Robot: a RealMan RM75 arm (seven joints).
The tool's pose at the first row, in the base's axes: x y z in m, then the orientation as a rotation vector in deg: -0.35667 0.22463 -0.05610 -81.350 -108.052 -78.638
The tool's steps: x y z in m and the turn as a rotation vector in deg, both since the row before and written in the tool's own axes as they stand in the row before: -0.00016 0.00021 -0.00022 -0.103 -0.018 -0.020; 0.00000 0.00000 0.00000 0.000 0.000 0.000; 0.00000 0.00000 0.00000 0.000 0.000 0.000; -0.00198 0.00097 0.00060 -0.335 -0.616 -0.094; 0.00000 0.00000 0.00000 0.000 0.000 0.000; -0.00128 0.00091 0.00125 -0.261 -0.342 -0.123; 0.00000 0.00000 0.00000 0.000 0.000 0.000; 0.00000 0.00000 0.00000 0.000 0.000 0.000; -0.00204 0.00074 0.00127 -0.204 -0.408 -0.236; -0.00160 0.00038 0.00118 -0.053 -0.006 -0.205; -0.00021 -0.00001 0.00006 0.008 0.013 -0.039
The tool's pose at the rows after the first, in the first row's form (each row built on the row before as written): -0.35647 0.22436 -0.05603 -81.401 -108.038 -78.755; -0.35647 0.22436 -0.05603 -81.401 -108.038 -78.755; -0.35647 0.22436 -0.05603 -81.401 -108.038 -78.755; -0.35468 0.22391 -0.05738 -82.072 -108.368 -78.892; -0.35468 0.22391 -0.05738 -82.072 -108.368 -78.892; -0.35307 0.22435 -0.05849 -82.427 -108.587 -79.085; -0.35307 0.22435 -0.05849 -82.427 -108.587 -79.085; -0.35307 0.22435 -0.05849 -82.427 -108.587 -79.085; -0.35129 0.22442 -0.06027 -82.733 -108.981 -79.234; -0.35002 0.22462 -0.06183 -82.608 -109.162 -79.384; -0.34993 0.22456 -0.06202 -82.562 -109.195 -79.398
